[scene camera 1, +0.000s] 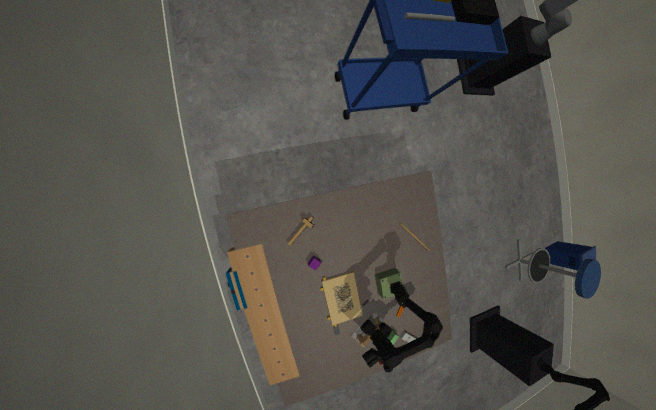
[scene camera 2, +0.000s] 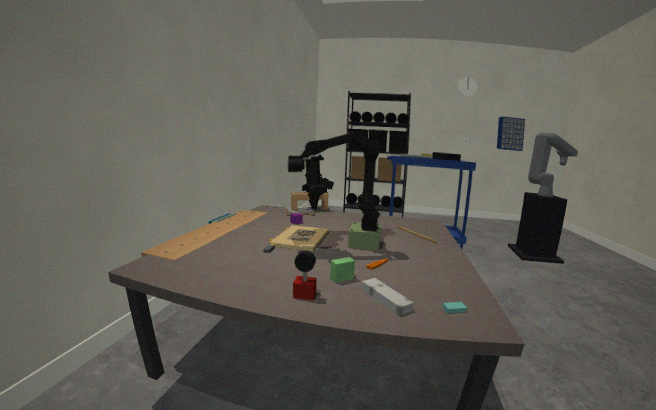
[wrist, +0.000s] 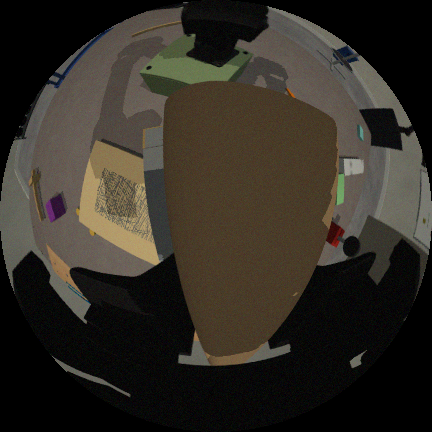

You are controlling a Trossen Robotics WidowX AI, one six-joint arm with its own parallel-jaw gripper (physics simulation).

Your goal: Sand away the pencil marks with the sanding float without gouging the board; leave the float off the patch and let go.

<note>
My gripper (wrist: 223, 236) carries a sanding float (wrist: 240, 181), clear of everything else. The table carries a red block with black knob (scene camera 2: 304, 287). I also see a pale wooden board (wrist: 103, 155) and a long drilled plank (scene camera 2: 175, 251).
</note>
